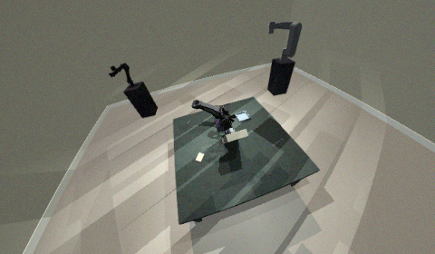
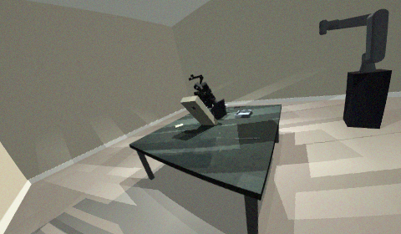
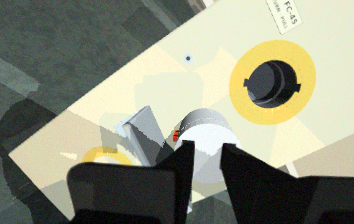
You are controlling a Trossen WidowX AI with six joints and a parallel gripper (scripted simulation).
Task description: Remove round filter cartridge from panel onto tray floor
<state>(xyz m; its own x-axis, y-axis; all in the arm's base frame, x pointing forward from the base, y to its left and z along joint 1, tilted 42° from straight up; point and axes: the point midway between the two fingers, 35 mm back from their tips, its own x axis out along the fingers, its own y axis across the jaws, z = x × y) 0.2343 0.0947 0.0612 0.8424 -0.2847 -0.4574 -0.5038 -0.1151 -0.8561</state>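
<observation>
Now: gripper tip 1 cm short of the round filter cartridge and 1 cm above it. Round my gripper tip: small cream block 36 cm to the right, 23 cm below, 10 cm ahead; cream service panel 5 cm below, 5 cm ahead; tray 37 cm behind, 24 cm to the left, 23 cm below.
</observation>
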